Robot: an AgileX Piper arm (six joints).
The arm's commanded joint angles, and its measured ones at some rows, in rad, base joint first. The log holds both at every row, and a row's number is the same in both.
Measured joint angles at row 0:
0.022, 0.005, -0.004, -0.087, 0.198, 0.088
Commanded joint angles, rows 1 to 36:
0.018, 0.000, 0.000, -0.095, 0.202, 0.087
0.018, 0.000, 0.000, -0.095, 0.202, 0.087
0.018, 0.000, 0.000, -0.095, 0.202, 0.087
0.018, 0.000, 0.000, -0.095, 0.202, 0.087
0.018, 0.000, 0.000, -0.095, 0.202, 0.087
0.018, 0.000, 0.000, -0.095, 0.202, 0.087
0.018, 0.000, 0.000, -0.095, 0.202, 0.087
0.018, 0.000, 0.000, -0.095, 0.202, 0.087
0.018, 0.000, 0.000, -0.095, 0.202, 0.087
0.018, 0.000, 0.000, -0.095, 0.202, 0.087
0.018, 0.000, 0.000, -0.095, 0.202, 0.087
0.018, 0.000, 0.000, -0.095, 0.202, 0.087
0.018, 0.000, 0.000, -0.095, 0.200, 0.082
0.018, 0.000, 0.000, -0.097, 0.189, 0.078
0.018, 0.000, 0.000, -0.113, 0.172, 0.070
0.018, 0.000, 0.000, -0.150, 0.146, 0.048
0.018, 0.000, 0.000, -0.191, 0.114, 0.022
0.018, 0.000, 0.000, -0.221, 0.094, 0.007
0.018, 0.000, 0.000, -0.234, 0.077, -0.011
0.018, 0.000, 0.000, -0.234, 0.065, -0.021
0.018, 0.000, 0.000, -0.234, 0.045, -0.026
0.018, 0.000, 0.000, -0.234, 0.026, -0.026
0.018, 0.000, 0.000, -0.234, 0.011, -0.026
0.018, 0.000, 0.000, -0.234, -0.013, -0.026
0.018, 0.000, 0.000, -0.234, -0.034, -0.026
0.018, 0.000, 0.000, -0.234, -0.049, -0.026
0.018, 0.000, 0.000, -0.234, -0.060, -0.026
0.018, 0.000, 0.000, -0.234, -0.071, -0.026
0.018, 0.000, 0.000, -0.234, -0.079, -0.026
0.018, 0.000, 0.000, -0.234, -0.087, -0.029
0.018, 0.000, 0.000, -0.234, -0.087, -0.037
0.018, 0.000, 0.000, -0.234, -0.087, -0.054
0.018, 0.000, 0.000, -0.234, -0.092, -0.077
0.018, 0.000, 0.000, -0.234, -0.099, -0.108
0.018, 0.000, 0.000, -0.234, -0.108, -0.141
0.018, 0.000, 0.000, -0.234, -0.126, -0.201
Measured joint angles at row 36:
0.022, 0.005, -0.004, -0.220, -0.077, -0.067
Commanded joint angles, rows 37 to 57:
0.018, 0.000, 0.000, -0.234, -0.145, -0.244
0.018, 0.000, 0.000, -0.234, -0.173, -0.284
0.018, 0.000, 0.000, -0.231, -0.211, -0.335
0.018, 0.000, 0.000, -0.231, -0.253, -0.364
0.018, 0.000, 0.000, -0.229, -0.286, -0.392
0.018, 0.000, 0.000, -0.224, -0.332, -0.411
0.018, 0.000, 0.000, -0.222, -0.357, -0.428
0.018, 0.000, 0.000, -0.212, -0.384, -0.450
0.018, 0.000, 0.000, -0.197, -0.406, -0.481
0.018, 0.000, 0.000, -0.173, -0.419, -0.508
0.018, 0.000, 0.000, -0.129, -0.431, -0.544
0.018, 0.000, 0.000, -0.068, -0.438, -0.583
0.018, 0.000, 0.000, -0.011, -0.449, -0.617
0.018, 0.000, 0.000, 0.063, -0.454, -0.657
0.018, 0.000, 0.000, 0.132, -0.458, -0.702
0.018, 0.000, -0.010, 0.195, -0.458, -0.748
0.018, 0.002, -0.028, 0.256, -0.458, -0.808
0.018, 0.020, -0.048, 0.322, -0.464, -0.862
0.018, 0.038, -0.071, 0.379, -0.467, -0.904
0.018, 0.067, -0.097, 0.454, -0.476, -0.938
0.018, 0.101, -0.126, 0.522, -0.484, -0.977
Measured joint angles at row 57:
0.022, 0.022, -0.043, 0.273, -0.435, -0.821
